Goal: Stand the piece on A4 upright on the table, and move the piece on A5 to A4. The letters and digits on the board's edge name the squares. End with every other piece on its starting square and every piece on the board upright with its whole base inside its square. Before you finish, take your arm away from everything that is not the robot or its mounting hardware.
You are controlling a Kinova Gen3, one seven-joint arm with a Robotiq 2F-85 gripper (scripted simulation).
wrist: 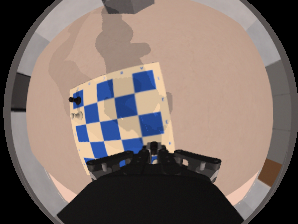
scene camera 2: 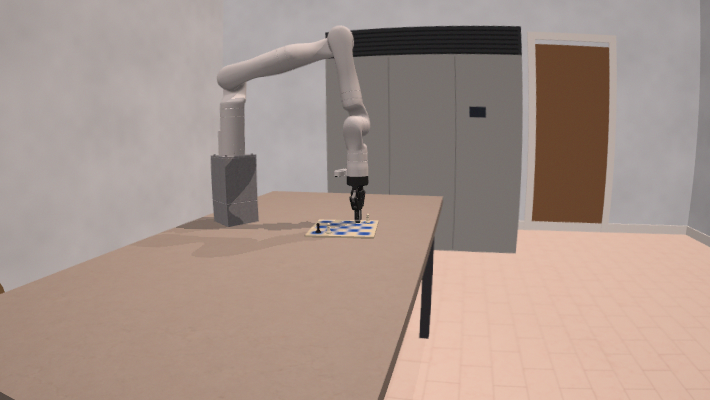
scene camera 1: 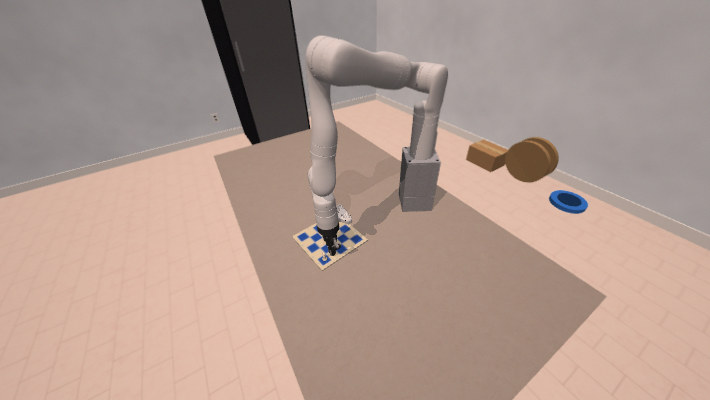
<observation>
blue-and-cream chessboard: wrist 123, 110; scene camera 2; scene camera 1
same spot on blue-and-cream chessboard: [scene camera 1: 310, 240] = [scene camera 2: 361, 230]
</observation>
